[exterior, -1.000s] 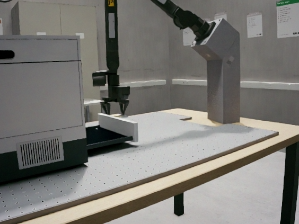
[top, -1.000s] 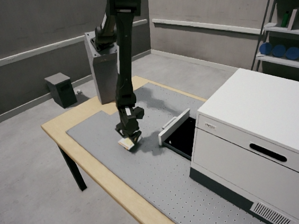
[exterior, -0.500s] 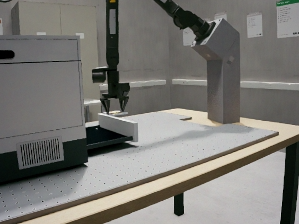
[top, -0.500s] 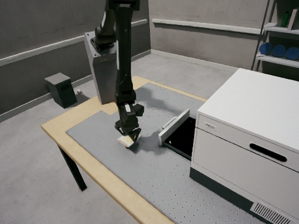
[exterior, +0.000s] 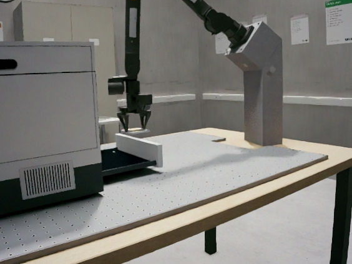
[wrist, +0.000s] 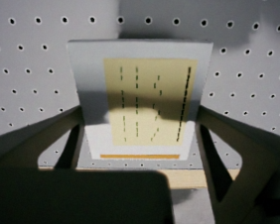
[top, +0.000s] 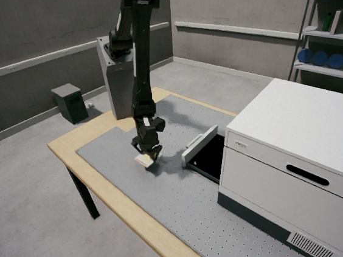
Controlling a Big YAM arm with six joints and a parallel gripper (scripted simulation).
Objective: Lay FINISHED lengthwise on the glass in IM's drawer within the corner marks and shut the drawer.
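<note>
My hand is 23 cm to the right of the drawer, 23 cm short of it and 4 cm above it. From my hand the other things lie so: cassette 1 cm to the right, 1 cm below.
</note>
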